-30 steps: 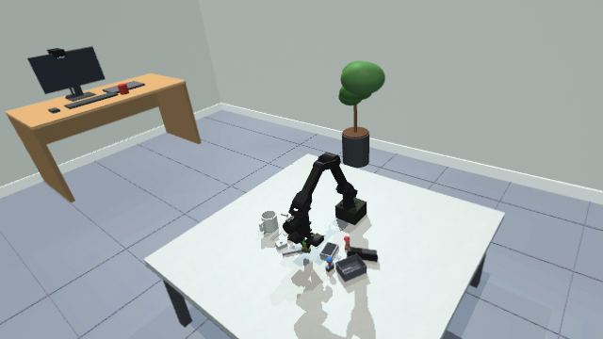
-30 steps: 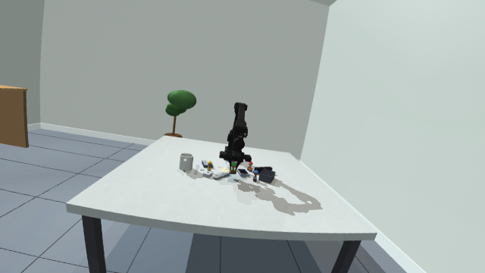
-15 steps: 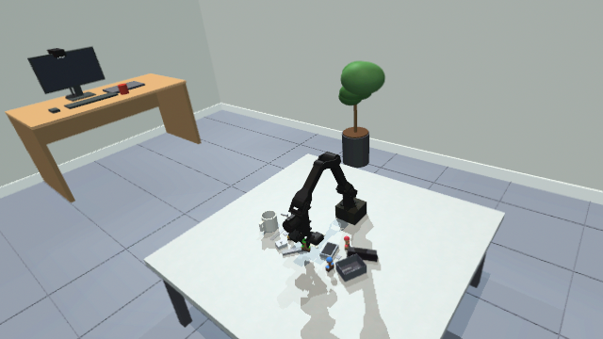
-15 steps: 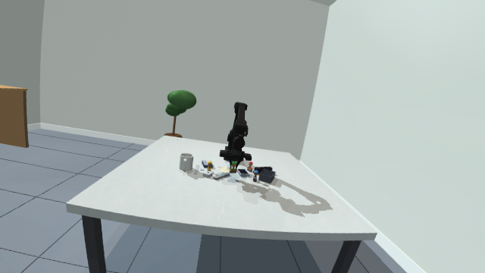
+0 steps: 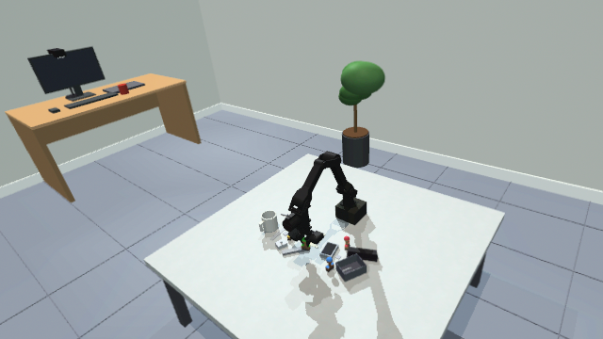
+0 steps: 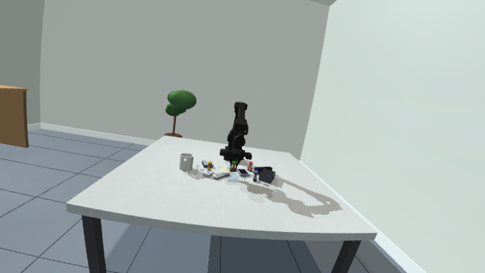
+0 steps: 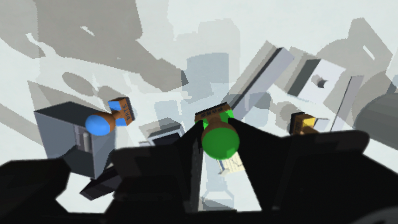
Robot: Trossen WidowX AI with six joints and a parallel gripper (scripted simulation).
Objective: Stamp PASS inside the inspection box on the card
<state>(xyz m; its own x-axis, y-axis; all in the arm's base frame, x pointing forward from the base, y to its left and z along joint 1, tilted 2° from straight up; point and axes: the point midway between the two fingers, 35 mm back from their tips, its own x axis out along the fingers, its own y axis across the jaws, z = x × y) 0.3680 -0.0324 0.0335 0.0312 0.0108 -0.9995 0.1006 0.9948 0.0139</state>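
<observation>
My gripper tip is 70 mm past the ink pad, 80 mm to the right of it and 60 mm above it. Round my gripper tip: grey bar (60 mm to the right, 60 mm below); card (110 mm behind, 30 mm to the right, 70 mm below); blue-knobbed stamp (20 mm ahead, 140 mm to the left, 40 mm below).
</observation>
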